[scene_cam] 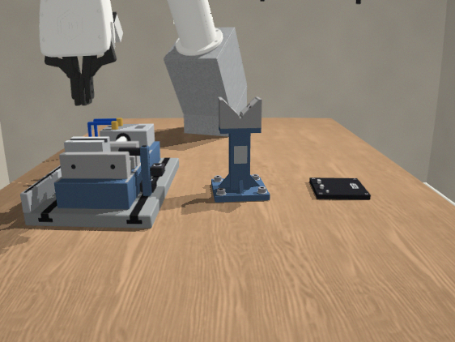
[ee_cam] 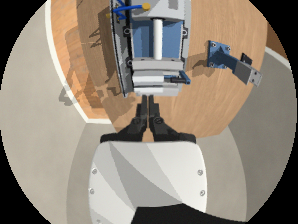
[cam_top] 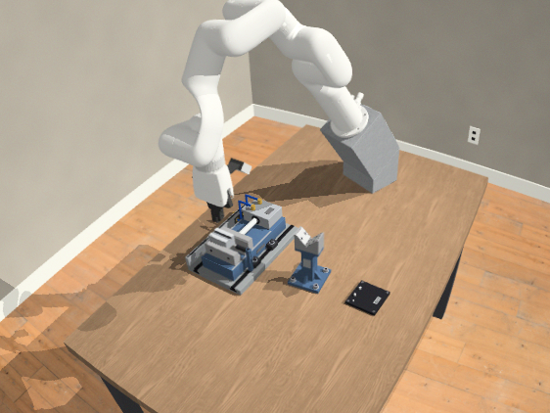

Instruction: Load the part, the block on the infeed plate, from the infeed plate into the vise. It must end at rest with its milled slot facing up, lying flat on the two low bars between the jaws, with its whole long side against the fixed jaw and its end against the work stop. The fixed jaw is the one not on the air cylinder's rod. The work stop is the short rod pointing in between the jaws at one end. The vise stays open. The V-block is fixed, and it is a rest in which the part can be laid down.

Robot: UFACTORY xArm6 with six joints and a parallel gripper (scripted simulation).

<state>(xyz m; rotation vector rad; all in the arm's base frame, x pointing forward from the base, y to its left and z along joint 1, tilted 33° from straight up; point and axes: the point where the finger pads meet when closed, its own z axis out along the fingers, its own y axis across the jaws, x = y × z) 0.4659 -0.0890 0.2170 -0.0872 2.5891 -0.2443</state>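
My gripper is now 8 cm above the part. Also, from my hand: fixed jaw (11 cm below, 3 cm ahead, 2 cm to the left); black stop rod (9 cm below, 7 cm to the left); moving jaw (11 cm below, 4 cm behind, 2 cm to the left).
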